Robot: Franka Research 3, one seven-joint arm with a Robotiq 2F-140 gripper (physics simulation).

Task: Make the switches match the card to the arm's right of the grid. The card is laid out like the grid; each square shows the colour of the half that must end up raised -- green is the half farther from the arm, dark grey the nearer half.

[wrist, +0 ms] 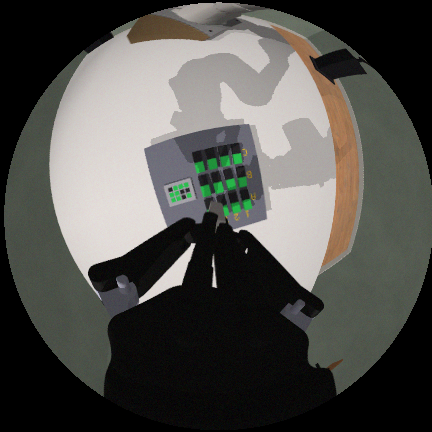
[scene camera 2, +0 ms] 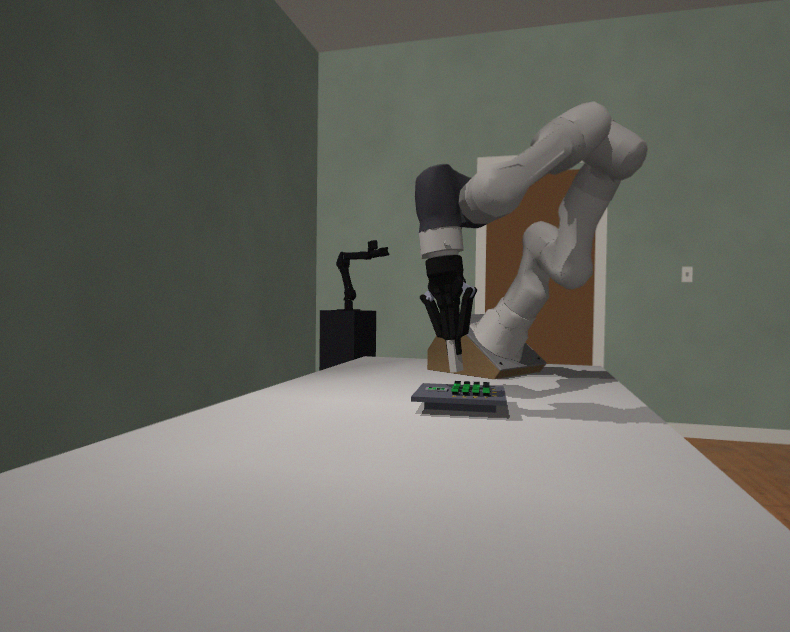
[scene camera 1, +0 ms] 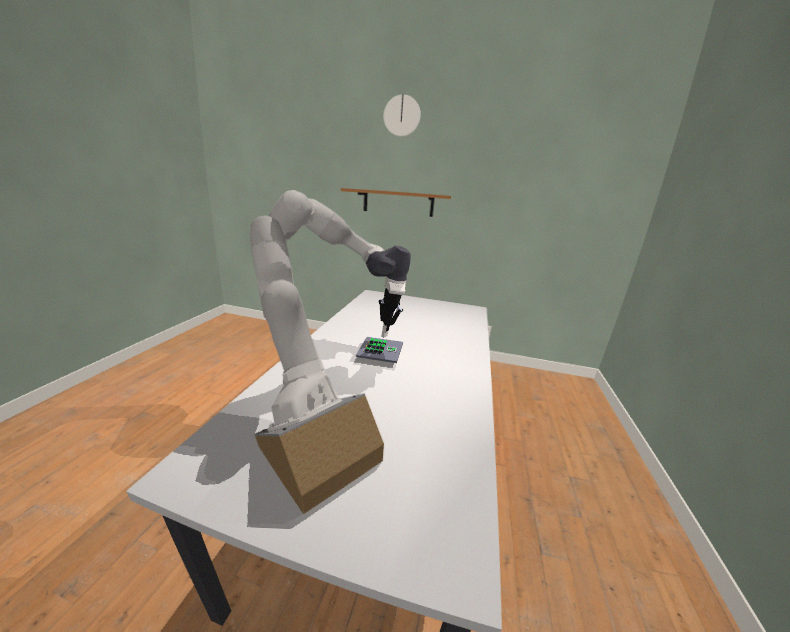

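A dark grey panel (scene camera 1: pixel 390 357) (scene camera 2: pixel 428 398) (wrist: pixel 162 165) lies on the table. It bears a grid of green and black rocker switches (scene camera 1: pixel 375 345) (scene camera 2: pixel 465 388) (wrist: pixel 231 182), lettered A to C and numbered. The card (scene camera 1: pixel 391 349) (scene camera 2: pixel 436 388) (wrist: pixel 180 191) is on the same panel beside the grid. Most of its squares are green, with several dark ones. My gripper (scene camera 1: pixel 384 331) (scene camera 2: pixel 453 366) (wrist: pixel 213 210) is shut and empty, its tips above the panel. In the wrist view they cover part of row A, away from column 1. I cannot tell surely which halves are raised.
The arm stands on a brown wedge-shaped base (scene camera 1: pixel 339 448) (scene camera 2: pixel 464 359) (wrist: pixel 167 30) on the white table (scene camera 1: pixel 434 461) (scene camera 2: pixel 395 500) (wrist: pixel 100 125). A small black arm on a black pedestal (scene camera 2: pixel 347 339) stands beyond the table. Arm shadows fall across the table and panel.
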